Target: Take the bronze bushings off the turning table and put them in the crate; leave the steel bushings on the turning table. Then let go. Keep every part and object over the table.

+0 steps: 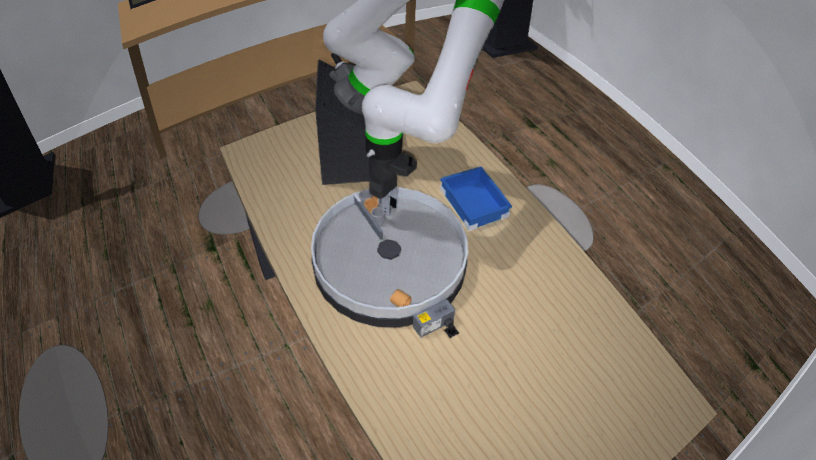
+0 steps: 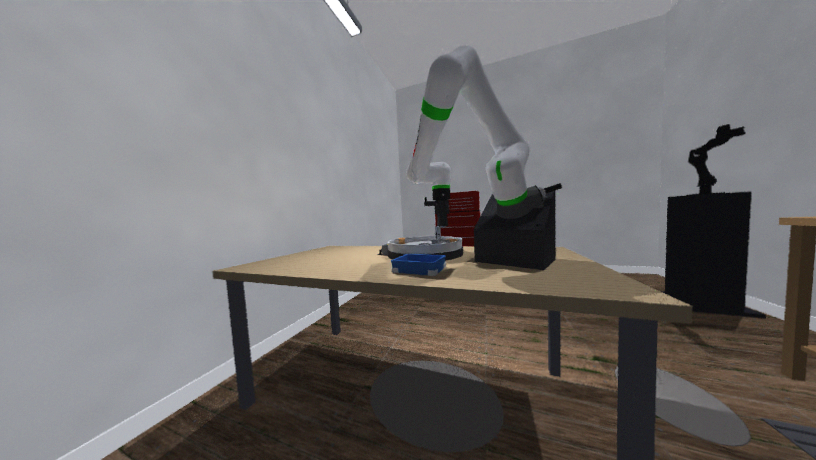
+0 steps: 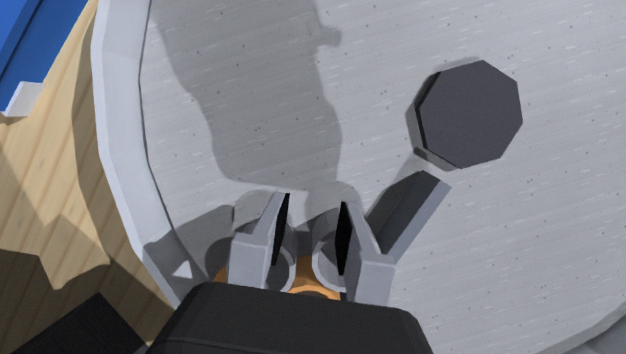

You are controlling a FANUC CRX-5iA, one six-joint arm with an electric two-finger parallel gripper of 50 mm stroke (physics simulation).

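Frame: origin at the arm's base, x ahead, y left, z up, level; metres.
Where they show: gripper, fingertip midpoint: (image 1: 389,209) (image 2: 438,238) (image 3: 312,217); arm's base, origin of the base link: (image 1: 352,97) (image 2: 514,208).
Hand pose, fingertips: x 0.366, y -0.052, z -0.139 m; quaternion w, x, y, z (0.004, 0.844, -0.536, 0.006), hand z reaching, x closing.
Observation:
Things, the pixels of their top centre, and the offset from my fingertips. "*": a spot on its surface instead. Level surfaces: height alone.
- blue crate, middle of its top: (image 1: 476,191) (image 2: 419,257) dy +0.287, dx +0.011, dz -0.048 m
- grey dividing bar, surface spot: (image 3: 419,214) (image 1: 378,226) * dy -0.051, dx +0.031, dz -0.014 m
- dark hub, middle of its top: (image 3: 472,115) (image 1: 389,248) dy -0.051, dx +0.095, dz -0.037 m
- grey box, middle of its top: (image 1: 434,312) dy -0.043, dx +0.328, dz -0.040 m
- wooden table, its level: dz -0.098 m
The turning table (image 1: 354,271) (image 2: 424,248) (image 3: 500,240) carries bronze and steel bushings. A bronze bushing (image 1: 400,298) (image 2: 401,240) lies on its side near the rim. Beside the dividing bar, a bronze bushing (image 1: 371,203) (image 3: 304,281) stands behind two steel bushings; another bronze bushing (image 3: 220,274) is mostly hidden by the left finger. One steel bushing (image 3: 285,276) is partly behind the left finger, the other steel bushing (image 3: 324,262) partly behind the right. My gripper (image 1: 386,206) (image 2: 438,233) (image 3: 312,217) is partly open and empty, low over this cluster. The blue crate (image 1: 486,217) (image 2: 418,268) (image 3: 47,47) stands beside the turning table.
The grey dividing bar (image 1: 373,224) (image 3: 419,214) runs from the rim towards the dark hub (image 1: 389,249) (image 3: 470,115). A grey box (image 1: 434,320) sits at the rim. The black robot base (image 1: 345,148) (image 2: 514,245) stands close behind the turning table on the wooden table (image 1: 514,354) (image 2: 320,268).

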